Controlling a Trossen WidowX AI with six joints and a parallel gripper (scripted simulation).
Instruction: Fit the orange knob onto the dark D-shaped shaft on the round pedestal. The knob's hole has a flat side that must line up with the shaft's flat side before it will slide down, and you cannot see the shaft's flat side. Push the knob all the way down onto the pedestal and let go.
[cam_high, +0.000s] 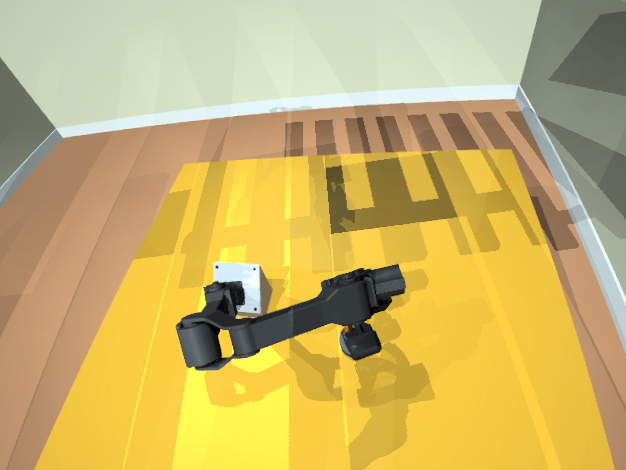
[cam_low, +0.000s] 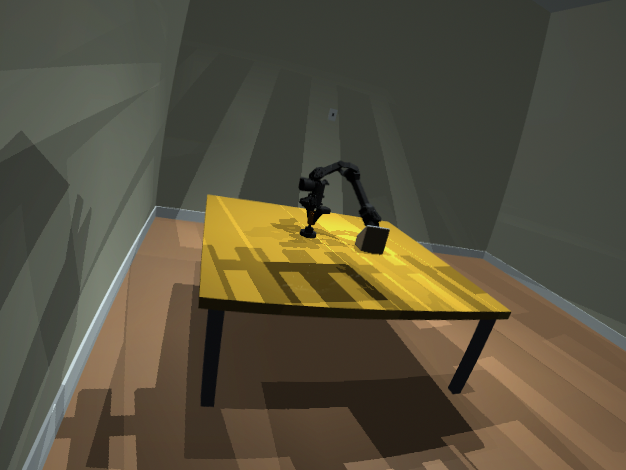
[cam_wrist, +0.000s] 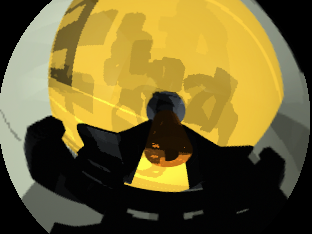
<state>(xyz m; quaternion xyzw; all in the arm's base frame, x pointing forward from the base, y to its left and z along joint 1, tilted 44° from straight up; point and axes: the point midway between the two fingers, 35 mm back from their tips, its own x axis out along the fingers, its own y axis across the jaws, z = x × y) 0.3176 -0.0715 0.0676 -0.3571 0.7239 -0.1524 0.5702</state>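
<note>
My gripper tip is now 2 cm below the orange knob. Round my gripper tip: round dark pedestal 4 cm below.
</note>
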